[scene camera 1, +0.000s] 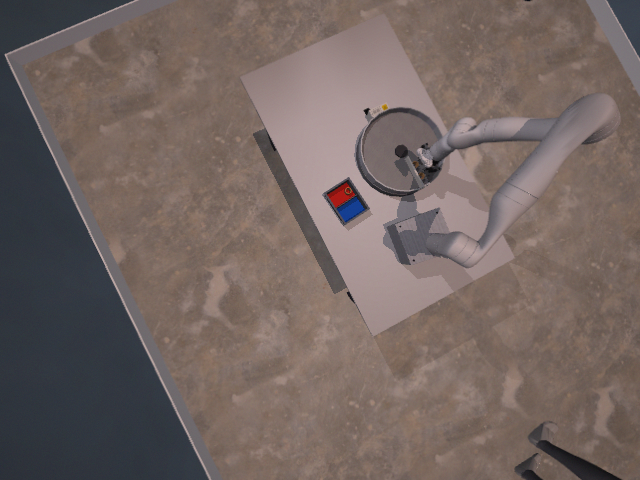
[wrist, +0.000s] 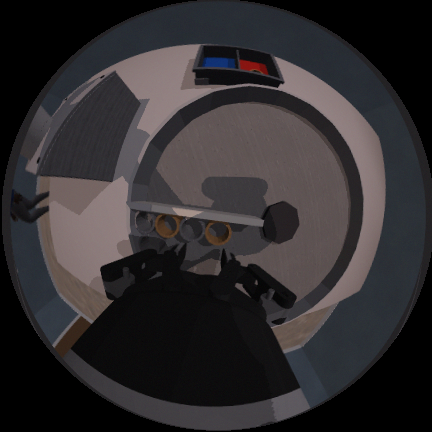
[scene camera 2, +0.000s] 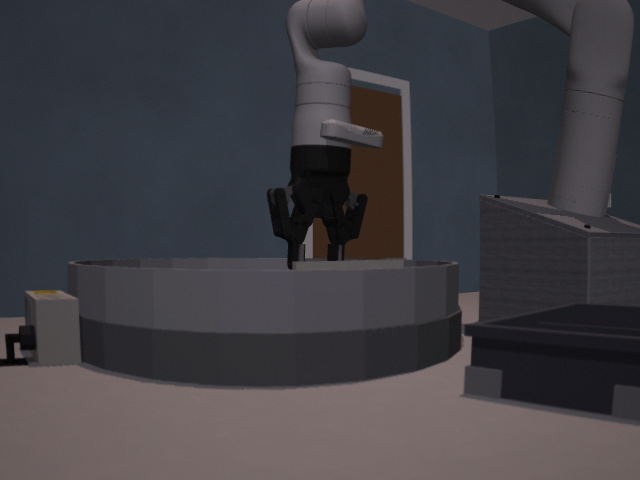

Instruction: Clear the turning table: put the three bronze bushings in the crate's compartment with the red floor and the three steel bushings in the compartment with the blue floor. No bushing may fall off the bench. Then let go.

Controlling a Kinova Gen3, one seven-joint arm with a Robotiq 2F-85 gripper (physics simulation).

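Places are measured from the arm's base along level axes (x ahead, y left, z up), in metres.
Pixels of known places: gripper, fingertip midpoint: [scene camera 1: 421, 164] [wrist: 203, 252]; arm's base, origin of the base link: [scene camera 1: 436, 243] [scene camera 2: 575, 209].
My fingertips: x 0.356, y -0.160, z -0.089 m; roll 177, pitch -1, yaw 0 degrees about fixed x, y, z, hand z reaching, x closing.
Note:
Ahead of a thing's pixels: the offset from my fingertips to its middle. "spot": to the spot under its first point. Level surfaces: height alone.
My gripper [scene camera 2: 315, 254] [wrist: 203, 252] is partly open and empty, fingertips low inside the turning table [scene camera 1: 387, 126] [scene camera 2: 232, 299] [wrist: 260, 145], near the bushings. In the wrist view, a bronze bushing {0.014 m ahead, 0.032 m left, 0.004 m down} [wrist: 218, 243], a steel bushing {0.018 m back, 0.032 m left, 0.004 m down} [wrist: 202, 231], another bronze bushing {0.050 m back, 0.032 m left, 0.004 m down} [wrist: 158, 227] and another steel bushing {0.081 m back, 0.032 m left, 0.004 m down} [wrist: 136, 223] stand in a row along the pale bar {spot: 0.018 m back, 0.053 m left, 0.017 m up} [scene camera 1: 415, 171] [wrist: 200, 212]. A third steel bushing [wrist: 150, 239] is in shadow behind my left finger. The crate {0.004 m ahead, 0.408 m left, 0.044 m down} [scene camera 1: 333, 208] [scene camera 2: 547, 361] [wrist: 225, 78] holds one bronze bushing {0.050 m ahead, 0.373 m left, 0.050 m down} [scene camera 1: 344, 191] [wrist: 256, 71] on its red floor; no bushing shows on its blue floor {0.063 m down} [scene camera 1: 351, 209] [wrist: 218, 62].
A dark hub {0.106 m ahead, 0.053 m left, 0.012 m down} [scene camera 1: 401, 151] [wrist: 281, 222] stands at the bar's inner end. The table's raised rim surrounds the bushings. A small white box {spot: 0.341 m ahead, 0.055 m left, 0.010 m down} [scene camera 1: 379, 109] [scene camera 2: 56, 330] stands beside the turning table. The robot's grey pedestal [scene camera 1: 413, 237] [scene camera 2: 532, 263] [wrist: 95, 135] stands near the crate. A person's legs [scene camera 1: 568, 454] show on the floor.

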